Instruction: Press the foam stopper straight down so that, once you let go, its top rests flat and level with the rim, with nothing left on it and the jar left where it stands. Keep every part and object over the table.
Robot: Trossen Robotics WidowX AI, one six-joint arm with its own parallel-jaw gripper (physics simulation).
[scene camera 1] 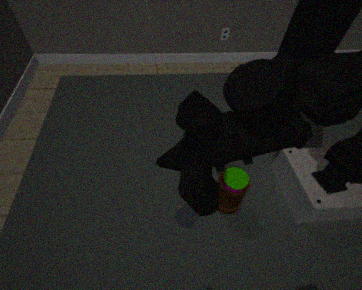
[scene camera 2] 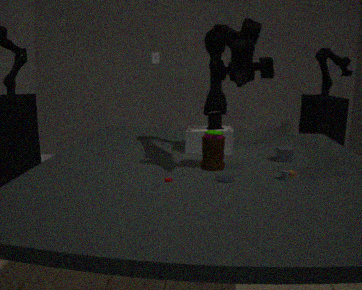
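The brown jar (scene camera 1: 229, 202) (scene camera 2: 213, 154) stands upright on the table. The foam stopper's bright green top (scene camera 1: 236, 178) (scene camera 2: 214, 132) shows at the jar's mouth, with a magenta band just below it. The top looks flat; in the dim, grainy views I cannot tell how far it stands above the rim. Nothing shows lying on it. My gripper (scene camera 1: 160, 161) (scene camera 2: 241, 84) is dark and shut, with its fingers together in a wedge and nothing between them. It hangs well above the table, clear of the stopper, and appears right of the jar in scene camera 2.
A dark disc (scene camera 1: 186, 217) (scene camera 2: 225, 178) lies near the jar. A red piece (scene camera 2: 168, 180), a grey block (scene camera 2: 284, 154), a small grey cylinder (scene camera 2: 283, 175) and an orange piece (scene camera 2: 293, 173) are on the table. The white base box (scene camera 1: 295, 195) (scene camera 2: 195, 142) stands behind the jar. Other arms stand beyond the table.
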